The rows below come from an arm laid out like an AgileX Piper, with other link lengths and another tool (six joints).
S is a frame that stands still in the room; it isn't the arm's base.
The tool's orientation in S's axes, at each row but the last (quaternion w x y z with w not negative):
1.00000, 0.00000, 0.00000, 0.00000
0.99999, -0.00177, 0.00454, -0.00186
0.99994, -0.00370, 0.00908, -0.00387
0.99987, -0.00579, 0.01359, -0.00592
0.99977, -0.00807, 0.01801, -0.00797
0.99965, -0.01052, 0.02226, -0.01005
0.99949, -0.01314, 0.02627, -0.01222
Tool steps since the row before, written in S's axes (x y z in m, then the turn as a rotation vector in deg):
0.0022, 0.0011, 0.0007, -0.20, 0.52, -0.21
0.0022, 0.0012, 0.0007, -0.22, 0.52, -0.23
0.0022, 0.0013, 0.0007, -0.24, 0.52, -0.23
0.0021, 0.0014, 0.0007, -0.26, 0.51, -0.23
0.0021, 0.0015, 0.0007, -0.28, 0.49, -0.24
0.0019, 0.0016, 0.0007, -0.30, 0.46, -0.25
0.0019, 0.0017, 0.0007, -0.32, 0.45, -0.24
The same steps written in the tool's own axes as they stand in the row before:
0.0022, 0.0011, 0.0007, -0.20, 0.52, -0.21
0.0022, 0.0012, 0.0007, -0.22, 0.52, -0.23
0.0022, 0.0013, 0.0007, -0.24, 0.52, -0.23
0.0021, 0.0014, 0.0008, -0.26, 0.51, -0.23
0.0020, 0.0015, 0.0008, -0.28, 0.49, -0.24
0.0018, 0.0016, 0.0008, -0.30, 0.46, -0.25
0.0018, 0.0017, 0.0008, -0.32, 0.45, -0.24

